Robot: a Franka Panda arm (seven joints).
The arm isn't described. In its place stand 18 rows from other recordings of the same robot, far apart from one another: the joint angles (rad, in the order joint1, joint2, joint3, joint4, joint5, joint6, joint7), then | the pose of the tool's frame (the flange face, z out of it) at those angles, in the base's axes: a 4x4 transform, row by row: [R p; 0 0 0 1], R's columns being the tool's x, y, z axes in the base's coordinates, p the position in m.
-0.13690, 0.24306, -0.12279, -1.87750, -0.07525, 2.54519, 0.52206 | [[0.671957 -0.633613 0.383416 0.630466], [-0.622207 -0.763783 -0.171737 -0.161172], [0.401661 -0.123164 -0.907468 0.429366], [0 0 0 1]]
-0.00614, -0.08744, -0.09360, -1.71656, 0.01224, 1.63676, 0.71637 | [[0.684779 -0.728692 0.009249 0.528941], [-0.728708 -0.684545 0.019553 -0.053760], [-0.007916 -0.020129 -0.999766 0.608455], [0 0 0 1]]
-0.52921, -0.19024, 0.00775, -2.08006, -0.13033, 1.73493, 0.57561 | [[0.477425 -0.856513 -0.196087 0.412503], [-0.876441 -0.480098 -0.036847 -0.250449], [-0.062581 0.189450 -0.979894 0.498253], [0 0 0 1]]
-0.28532, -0.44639, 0.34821, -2.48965, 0.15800, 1.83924, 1.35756 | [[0.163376 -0.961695 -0.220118 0.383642], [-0.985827 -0.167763 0.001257 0.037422], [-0.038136 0.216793 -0.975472 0.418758], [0 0 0 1]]
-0.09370, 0.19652, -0.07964, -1.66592, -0.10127, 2.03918, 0.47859 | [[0.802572 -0.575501 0.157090 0.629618], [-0.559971 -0.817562 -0.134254 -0.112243], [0.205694 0.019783 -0.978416 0.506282], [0 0 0 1]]
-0.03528, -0.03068, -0.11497, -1.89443, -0.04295, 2.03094, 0.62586 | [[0.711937 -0.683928 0.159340 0.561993], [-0.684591 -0.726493 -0.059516 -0.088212], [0.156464 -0.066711 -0.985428 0.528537], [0 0 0 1]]
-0.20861, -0.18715, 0.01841, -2.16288, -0.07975, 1.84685, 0.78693 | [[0.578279 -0.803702 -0.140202 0.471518], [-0.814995 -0.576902 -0.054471 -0.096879], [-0.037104 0.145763 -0.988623 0.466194], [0 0 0 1]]
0.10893, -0.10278, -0.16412, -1.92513, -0.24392, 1.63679, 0.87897 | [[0.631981 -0.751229 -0.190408 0.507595], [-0.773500 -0.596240 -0.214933 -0.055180], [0.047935 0.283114 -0.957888 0.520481], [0 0 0 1]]
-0.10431, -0.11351, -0.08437, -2.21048, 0.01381, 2.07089, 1.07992 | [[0.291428 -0.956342 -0.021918 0.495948], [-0.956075 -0.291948 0.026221 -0.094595], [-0.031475 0.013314 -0.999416 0.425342], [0 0 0 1]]
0.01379, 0.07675, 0.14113, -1.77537, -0.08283, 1.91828, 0.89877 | [[0.748780 -0.658299 0.077276 0.587241], [-0.655987 -0.752704 -0.055831 0.083572], [0.094919 -0.008887 -0.995445 0.514054], [0 0 0 1]]
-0.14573, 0.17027, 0.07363, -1.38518, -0.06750, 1.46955, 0.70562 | [[0.708060 -0.700502 -0.089150 0.593499], [-0.705549 -0.707012 -0.048319 -0.054701], [-0.029182 0.097113 -0.994845 0.605093], [0 0 0 1]]
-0.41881, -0.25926, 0.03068, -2.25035, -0.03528, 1.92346, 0.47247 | [[0.659397 -0.747743 -0.077947 0.428372], [-0.750604 -0.660638 -0.012288 -0.177204], [-0.042306 0.066610 -0.996882 0.465525], [0 0 0 1]]
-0.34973, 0.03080, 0.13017, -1.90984, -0.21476, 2.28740, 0.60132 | [[0.699325 -0.647017 0.303831 0.583702], [-0.605735 -0.762094 -0.228686 -0.136034], [0.379511 -0.024116 -0.924873 0.514328], [0 0 0 1]]
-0.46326, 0.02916, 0.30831, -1.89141, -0.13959, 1.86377, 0.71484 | [[0.679413 -0.730331 -0.070813 0.553926], [-0.732852 -0.670618 -0.114888 -0.098776], [0.036418 0.129952 -0.990851 0.481927], [0 0 0 1]]
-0.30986, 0.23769, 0.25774, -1.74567, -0.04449, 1.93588, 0.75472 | [[0.698857 -0.714231 -0.038375 0.619904], [-0.714046 -0.699791 0.020751 -0.045897], [-0.041675 0.012900 -0.999048 0.435647], [0 0 0 1]]
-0.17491, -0.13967, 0.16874, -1.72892, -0.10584, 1.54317, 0.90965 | [[0.608888 -0.791747 -0.048907 0.506664], [-0.789950 -0.599573 -0.128419 -0.008752], [0.072352 0.116827 -0.990513 0.621680], [0 0 0 1]]
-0.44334, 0.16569, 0.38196, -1.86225, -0.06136, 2.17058, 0.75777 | [[0.689757 -0.707305 0.154774 0.613522], [-0.715922 -0.698180 -0.000090 -0.050178], [0.108124 -0.110744 -0.987950 0.449134], [0 0 0 1]]
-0.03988, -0.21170, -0.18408, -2.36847, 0.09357, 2.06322, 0.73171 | [[0.536855 -0.841076 -0.066172 0.447290], [-0.829869 -0.540574 0.138195 -0.097575], [-0.152003 -0.019276 -0.988192 0.399651], [0 0 0 1]]
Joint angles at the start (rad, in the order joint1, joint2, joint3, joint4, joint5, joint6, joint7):
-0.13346 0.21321 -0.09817 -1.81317 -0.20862 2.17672 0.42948
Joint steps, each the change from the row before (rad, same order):
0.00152 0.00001 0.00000 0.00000 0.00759 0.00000 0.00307
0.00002 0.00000 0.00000 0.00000 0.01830 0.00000 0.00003
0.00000 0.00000 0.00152 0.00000 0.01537 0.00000 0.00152
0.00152 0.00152 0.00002 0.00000 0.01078 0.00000 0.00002
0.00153 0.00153 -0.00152 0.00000 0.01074 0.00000 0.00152
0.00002 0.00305 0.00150 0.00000 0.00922 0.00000 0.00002
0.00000 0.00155 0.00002 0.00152 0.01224 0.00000 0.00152
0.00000 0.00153 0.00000 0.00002 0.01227 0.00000 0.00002
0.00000 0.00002 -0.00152 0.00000 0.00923 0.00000 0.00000
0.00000 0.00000 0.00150 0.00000 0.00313 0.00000 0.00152
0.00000 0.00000 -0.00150 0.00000 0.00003 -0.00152 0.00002
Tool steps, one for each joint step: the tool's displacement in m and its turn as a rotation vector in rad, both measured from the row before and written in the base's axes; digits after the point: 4 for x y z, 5 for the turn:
0.0003 0.0012 -0.0001 0.00697 -0.00227 -0.00479
0.0001 0.0007 -0.0001 0.01598 -0.00388 -0.00804
0.0003 0.0014 -0.0001 0.01392 -0.00358 -0.00674
0.0004 0.0013 -0.0010 0.00962 -0.00076 -0.00322
0.0002 0.0004 -0.0010 0.00943 -0.00095 -0.00618
0.0006 0.0012 -0.0020 0.00876 0.00106 -0.00262
0.0005 0.0004 -0.0003 0.01071 -0.00272 -0.00688
0.0002 0.0004 -0.0010 0.01088 -0.00105 -0.00548
-0.0001 -0.0005 0.0000 0.00771 -0.00186 -0.00560
0.0002 0.0010 0.0000 0.00323 -0.00090 -0.00143
-0.0003 -0.0009 -0.0001 -0.00003 0.00152 -0.00166

